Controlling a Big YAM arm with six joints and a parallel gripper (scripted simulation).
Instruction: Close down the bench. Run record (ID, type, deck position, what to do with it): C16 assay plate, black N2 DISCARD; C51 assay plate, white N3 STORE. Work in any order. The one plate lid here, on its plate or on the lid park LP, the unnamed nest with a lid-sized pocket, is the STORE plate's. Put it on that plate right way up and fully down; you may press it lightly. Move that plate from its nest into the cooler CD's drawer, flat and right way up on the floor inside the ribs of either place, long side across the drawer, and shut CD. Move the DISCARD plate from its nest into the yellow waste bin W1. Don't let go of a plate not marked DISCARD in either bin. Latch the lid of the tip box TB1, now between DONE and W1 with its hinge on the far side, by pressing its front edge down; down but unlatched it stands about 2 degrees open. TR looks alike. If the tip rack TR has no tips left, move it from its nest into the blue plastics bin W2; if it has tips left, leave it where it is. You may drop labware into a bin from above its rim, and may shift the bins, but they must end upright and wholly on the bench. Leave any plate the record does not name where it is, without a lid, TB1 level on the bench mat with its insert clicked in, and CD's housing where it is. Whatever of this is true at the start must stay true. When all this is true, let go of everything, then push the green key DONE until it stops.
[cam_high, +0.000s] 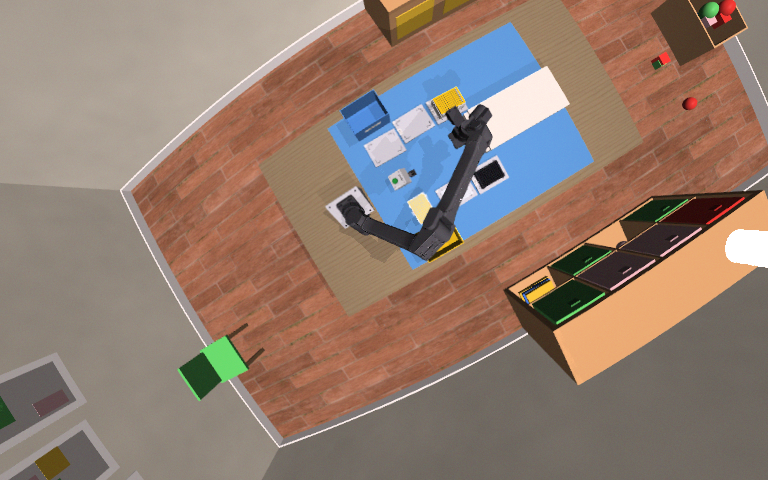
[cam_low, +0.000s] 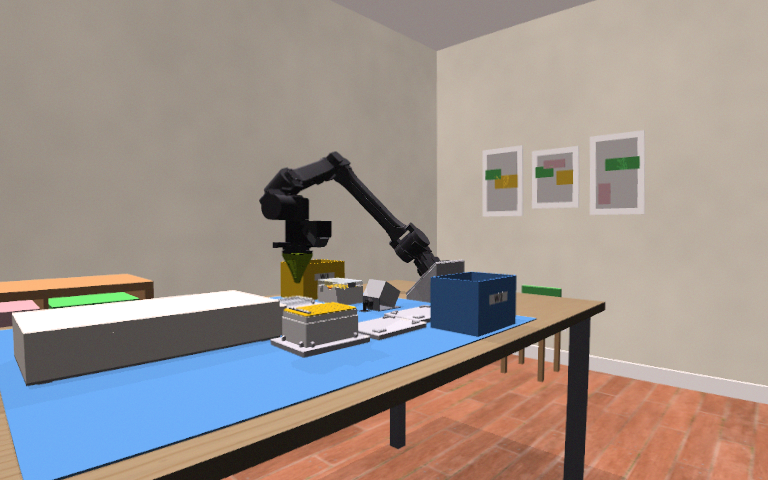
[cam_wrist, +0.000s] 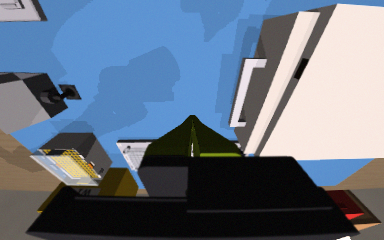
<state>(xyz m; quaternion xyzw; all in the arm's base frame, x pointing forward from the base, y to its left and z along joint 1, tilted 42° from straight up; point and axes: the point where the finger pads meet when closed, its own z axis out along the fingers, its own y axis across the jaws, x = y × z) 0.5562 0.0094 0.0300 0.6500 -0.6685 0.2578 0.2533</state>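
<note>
The black plate lies 200 mm to the right of my hand, 90 mm below it and 70 mm ahead of it. Also, from my hand: tip rack TR: 180 mm to the left, 70 mm ahead, 50 mm below; then nest label N1: 190 mm to the left, 100 mm below; then plate lid: 190 mm ahead, 80 mm below, 10 mm to the right.
</note>
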